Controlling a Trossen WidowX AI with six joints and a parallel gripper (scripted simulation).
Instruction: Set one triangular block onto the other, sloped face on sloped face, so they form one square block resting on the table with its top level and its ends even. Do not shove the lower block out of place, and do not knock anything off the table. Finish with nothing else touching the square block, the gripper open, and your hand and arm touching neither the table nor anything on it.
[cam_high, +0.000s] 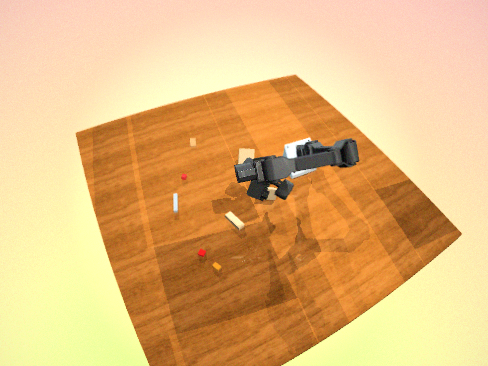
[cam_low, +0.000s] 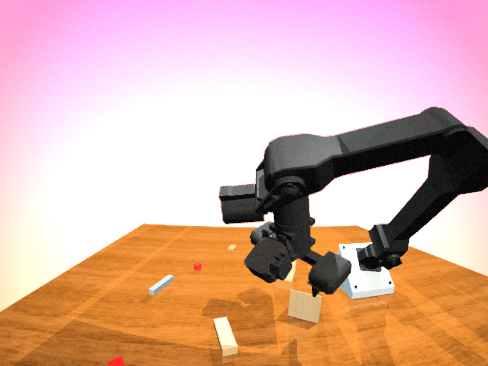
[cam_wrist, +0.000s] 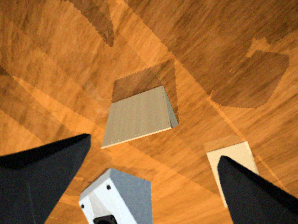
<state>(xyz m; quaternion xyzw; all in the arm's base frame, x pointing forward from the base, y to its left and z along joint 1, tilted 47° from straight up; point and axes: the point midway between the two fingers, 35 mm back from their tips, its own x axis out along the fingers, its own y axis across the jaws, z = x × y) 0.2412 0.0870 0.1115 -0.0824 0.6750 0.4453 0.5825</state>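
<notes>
Right now the tan triangular block is 30 mm behind my gripper tip, 10 mm to the right of it and 70 mm below it. From my gripper tip the other things lie so: yellow cube 250 mm ahead, 210 mm to the left, 80 mm below; then cream bar 130 mm ahead, 60 mm to the left, 80 mm below.
</notes>
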